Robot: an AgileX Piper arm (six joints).
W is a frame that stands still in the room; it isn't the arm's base.
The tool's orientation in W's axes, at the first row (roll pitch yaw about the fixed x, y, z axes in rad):
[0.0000 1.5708 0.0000]
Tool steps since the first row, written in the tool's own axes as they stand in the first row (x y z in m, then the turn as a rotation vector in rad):
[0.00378 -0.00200 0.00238 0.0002 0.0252 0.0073]
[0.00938 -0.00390 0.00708 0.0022 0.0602 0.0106]
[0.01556 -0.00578 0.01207 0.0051 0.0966 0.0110]
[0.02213 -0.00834 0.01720 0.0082 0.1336 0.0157]
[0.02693 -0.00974 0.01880 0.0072 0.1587 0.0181]
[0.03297 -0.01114 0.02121 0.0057 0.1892 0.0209]
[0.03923 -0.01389 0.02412 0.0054 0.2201 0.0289]
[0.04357 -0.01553 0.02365 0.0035 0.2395 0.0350]
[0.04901 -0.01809 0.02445 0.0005 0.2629 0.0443]
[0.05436 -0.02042 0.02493 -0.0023 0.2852 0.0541]
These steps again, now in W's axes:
[0.00238 -0.00200 -0.00378 0.0073 0.0252 -0.0002]
[0.00708 -0.00390 -0.00938 0.0106 0.0602 -0.0022]
[0.01207 -0.00578 -0.01556 0.0110 0.0966 -0.0051]
[0.01720 -0.00834 -0.02213 0.0157 0.1336 -0.0082]
[0.01880 -0.00974 -0.02693 0.0181 0.1587 -0.0072]
[0.02121 -0.01114 -0.03297 0.0209 0.1892 -0.0057]
[0.02412 -0.01389 -0.03923 0.0289 0.2201 -0.0054]
[0.02365 -0.01553 -0.04357 0.0350 0.2395 -0.0035]
[0.02445 -0.01809 -0.04901 0.0443 0.2629 -0.0005]
[0.02493 -0.02042 -0.05436 0.0541 0.2852 0.0023]

